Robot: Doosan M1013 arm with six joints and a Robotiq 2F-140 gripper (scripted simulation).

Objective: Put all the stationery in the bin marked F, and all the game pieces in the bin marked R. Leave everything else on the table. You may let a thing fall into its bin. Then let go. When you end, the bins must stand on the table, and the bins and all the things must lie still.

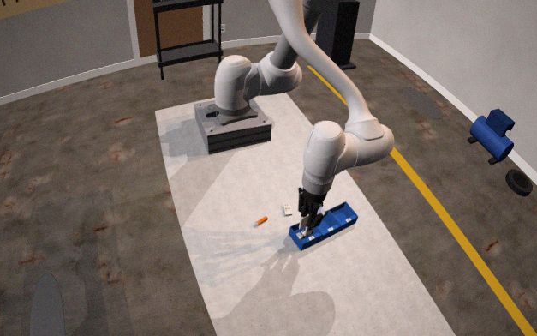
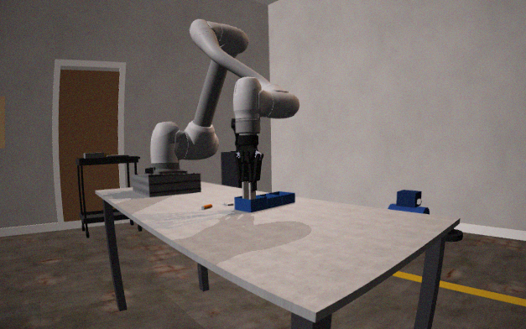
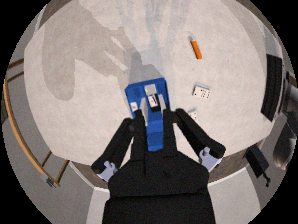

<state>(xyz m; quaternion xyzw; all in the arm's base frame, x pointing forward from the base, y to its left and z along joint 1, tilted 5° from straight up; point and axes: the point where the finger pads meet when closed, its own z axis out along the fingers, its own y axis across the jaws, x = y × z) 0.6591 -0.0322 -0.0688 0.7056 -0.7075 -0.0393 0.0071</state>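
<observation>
My gripper is now 4 cm above the grey-white piece. The rest, counted from my hand: orange cylinder 12 cm behind, 10 cm to the right, 6 cm below; white domino tile 10 cm behind, 8 cm to the left, 6 cm below; black piece 1 cm to the right, 5 cm below.
</observation>
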